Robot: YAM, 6 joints.
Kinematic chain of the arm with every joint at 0, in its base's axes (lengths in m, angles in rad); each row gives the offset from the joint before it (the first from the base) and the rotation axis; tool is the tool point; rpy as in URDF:
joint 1: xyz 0 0 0.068 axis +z
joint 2: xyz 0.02 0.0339 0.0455 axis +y
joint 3: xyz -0.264 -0.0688 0 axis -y
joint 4: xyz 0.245 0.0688 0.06 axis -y
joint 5: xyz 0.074 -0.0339 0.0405 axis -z
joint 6: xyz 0.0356 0 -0.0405 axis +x
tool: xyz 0 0 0 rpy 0 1.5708 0
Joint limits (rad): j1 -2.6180..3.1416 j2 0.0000..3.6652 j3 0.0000..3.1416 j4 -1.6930..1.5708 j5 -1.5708..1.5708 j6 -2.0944..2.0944
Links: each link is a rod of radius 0.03 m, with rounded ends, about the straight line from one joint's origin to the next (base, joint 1, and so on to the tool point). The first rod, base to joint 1, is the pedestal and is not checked.
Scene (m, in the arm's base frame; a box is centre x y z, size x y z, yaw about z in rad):
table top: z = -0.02
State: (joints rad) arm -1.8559 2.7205 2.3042 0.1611 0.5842 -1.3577
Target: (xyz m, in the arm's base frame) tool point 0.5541 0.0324 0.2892
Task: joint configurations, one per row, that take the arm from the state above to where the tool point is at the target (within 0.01 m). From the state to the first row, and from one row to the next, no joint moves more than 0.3 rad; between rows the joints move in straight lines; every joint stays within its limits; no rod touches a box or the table.
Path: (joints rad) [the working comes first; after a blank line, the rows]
Joints at the target: 0.0912 2.3196 2.0864 0.0465 0.5361 -1.3577
Straight joint move there: clear.

1: -1.5777 2.6632 2.2731 0.1447 0.5773 -1.3577
2: -1.2996 2.6060 2.2420 0.1284 0.5704 -1.3577
3: -1.0214 2.5487 2.2108 0.1120 0.5636 -1.3577
4: -0.7433 2.4914 2.1797 0.0956 0.5567 -1.3577
5: -0.4651 2.4342 2.1486 0.0792 0.5498 -1.3577
6: -0.1870 2.3769 2.1175 0.0629 0.5429 -1.3577
7: 0.0912 2.3196 2.0864 0.0465 0.5361 -1.3577

